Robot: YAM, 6 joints.
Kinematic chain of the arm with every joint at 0, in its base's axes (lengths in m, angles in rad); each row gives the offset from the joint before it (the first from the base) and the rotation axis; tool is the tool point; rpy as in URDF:
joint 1: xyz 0 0 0.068 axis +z
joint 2: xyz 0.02 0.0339 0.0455 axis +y
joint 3: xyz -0.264 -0.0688 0 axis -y
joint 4: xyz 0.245 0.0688 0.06 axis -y
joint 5: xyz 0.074 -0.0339 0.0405 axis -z
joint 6: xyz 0.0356 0 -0.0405 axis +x
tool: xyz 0 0 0 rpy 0 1.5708 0
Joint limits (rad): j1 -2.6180..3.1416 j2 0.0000..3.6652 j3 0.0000..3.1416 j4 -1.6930..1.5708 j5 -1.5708..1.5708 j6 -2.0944..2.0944
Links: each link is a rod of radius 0.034 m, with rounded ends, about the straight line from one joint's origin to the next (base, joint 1, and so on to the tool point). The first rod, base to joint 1, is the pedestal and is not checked.
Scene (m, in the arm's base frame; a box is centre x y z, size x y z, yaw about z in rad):
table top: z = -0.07
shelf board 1: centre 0.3 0.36 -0 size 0.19 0.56 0.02 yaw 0.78
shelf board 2: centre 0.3 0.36 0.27 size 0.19 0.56 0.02 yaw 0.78
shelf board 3: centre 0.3 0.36 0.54 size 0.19 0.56 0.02 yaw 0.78
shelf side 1: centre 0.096 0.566 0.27 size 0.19 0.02 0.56 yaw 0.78
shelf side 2: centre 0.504 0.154 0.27 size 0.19 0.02 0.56 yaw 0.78
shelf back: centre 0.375 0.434 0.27 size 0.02 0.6 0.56 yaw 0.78
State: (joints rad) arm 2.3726 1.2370 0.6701 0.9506 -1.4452 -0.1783
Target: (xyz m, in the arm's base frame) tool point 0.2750 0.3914 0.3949
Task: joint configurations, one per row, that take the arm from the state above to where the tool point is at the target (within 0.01 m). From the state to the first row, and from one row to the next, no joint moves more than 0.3 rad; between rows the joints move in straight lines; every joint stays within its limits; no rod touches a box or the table.
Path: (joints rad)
1: 2.0770 1.4039 0.9028 0.9204 -1.3604 -0.1783
2: 1.7815 1.5709 1.1355 0.8903 -1.2756 -0.1783
3: 1.4859 1.7378 1.3682 0.8601 -1.1907 -0.1783
4: 1.1904 1.9048 1.6009 0.8300 -1.1059 -0.1783
5: 0.8948 2.0717 1.8335 0.7998 -1.0211 -0.1783

